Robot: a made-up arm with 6 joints.
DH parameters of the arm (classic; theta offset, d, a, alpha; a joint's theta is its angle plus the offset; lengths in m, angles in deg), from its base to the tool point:
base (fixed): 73.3 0 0.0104 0
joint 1: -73.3 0.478 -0.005 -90
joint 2: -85.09 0 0.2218 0
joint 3: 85.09 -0.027 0.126 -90
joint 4: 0 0.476 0.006 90
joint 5: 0 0.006 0.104 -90
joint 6: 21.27 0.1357 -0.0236 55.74
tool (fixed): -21.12 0.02 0 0
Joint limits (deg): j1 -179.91..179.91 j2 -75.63..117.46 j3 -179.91..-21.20 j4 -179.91..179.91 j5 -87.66..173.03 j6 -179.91..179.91
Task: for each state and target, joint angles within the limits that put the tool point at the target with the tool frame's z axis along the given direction. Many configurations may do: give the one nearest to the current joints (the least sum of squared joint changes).
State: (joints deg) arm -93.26 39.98 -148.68 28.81 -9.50 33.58
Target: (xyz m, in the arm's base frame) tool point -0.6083 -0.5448 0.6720 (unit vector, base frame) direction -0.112 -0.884 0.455
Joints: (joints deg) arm -136.18 45.53 -118.96 14.71 -3.65 10.52
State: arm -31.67 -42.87 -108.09 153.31 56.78 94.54
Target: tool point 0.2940 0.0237 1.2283 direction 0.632 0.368 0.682
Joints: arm 1.85 -30.23 -94.53 149.66 75.38 82.88
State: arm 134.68 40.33 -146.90 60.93 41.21 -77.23
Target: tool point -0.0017 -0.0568 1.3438 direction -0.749 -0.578 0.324
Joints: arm 100.70 -4.62 -169.96 61.14 44.14 -33.50
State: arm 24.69 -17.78 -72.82 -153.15 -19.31 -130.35
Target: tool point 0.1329 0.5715 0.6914 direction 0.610 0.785 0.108
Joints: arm 65.02 3.18 -87.80 -125.44 -38.53 -113.57
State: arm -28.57 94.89 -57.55 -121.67 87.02 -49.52
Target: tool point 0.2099 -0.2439 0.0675 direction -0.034 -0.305 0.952
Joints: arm -23.07 54.74 -40.60 -125.45 116.76 -90.72
